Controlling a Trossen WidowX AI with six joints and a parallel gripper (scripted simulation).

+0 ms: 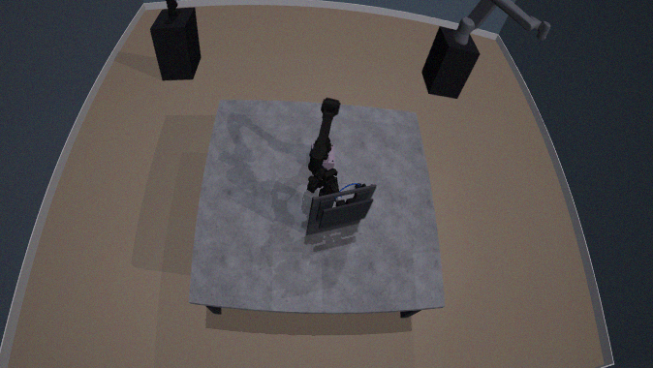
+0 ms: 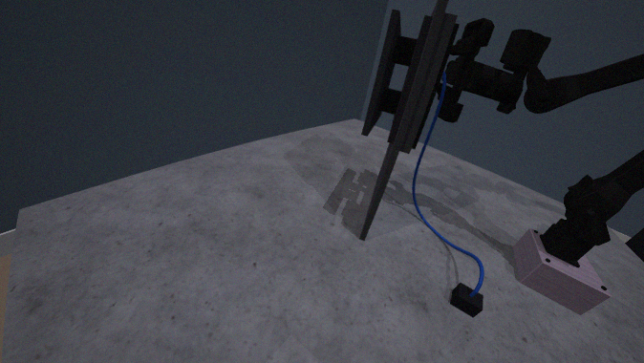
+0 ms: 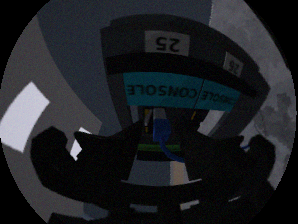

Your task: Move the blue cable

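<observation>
Now: gripper tip 1 cm short of the blue plug and 1 cm below it. Round my gripper tip: black block 24 cm behind, 16 cm to the left, 31 cm below.
</observation>
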